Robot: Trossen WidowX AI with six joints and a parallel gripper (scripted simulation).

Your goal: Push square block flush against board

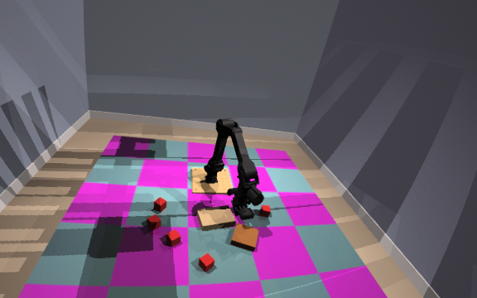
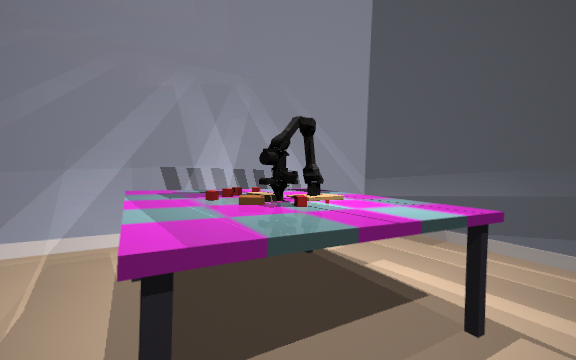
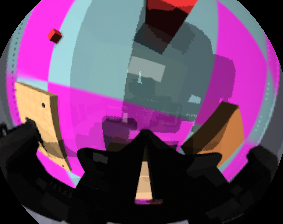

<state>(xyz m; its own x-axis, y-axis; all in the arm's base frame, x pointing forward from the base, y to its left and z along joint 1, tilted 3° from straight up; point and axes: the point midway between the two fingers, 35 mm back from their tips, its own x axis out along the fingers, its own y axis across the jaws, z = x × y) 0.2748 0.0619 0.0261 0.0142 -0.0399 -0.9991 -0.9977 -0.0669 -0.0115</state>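
Now: the tan board 11 cm to the right of my gripper tip, 1 cm ahead of it and 1 cm above it. Round my gripper tip: square block: 13 cm ahead, 1 cm to the right, 1 cm above.
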